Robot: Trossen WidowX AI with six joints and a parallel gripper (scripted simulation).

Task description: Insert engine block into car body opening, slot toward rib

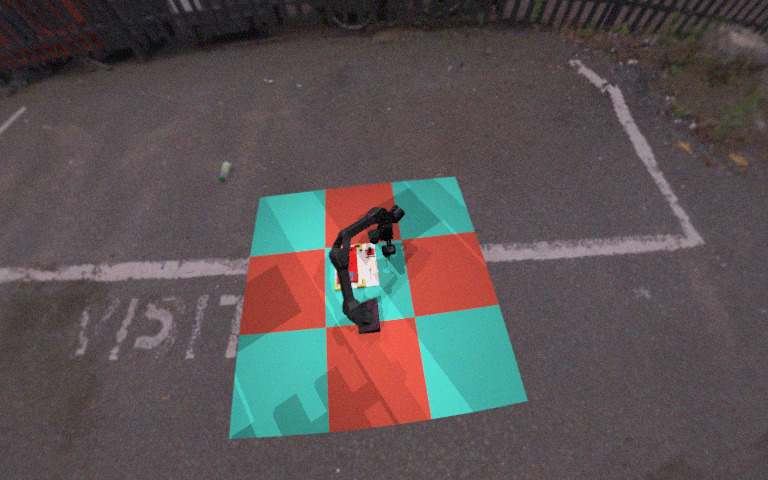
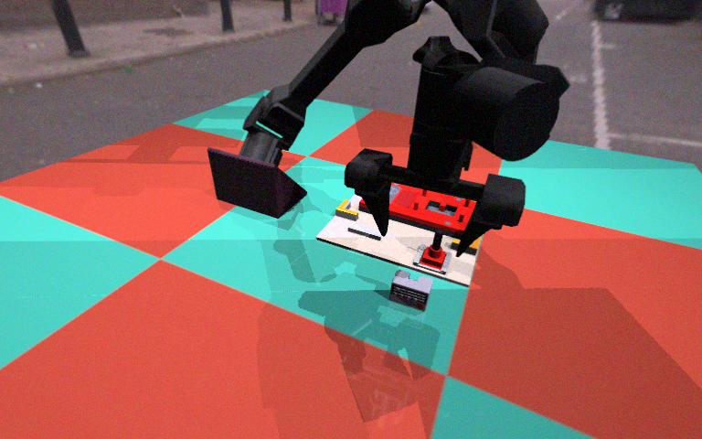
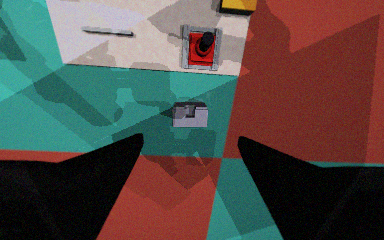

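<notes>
The grey engine block is 7 cm below my gripper tip.
</notes>
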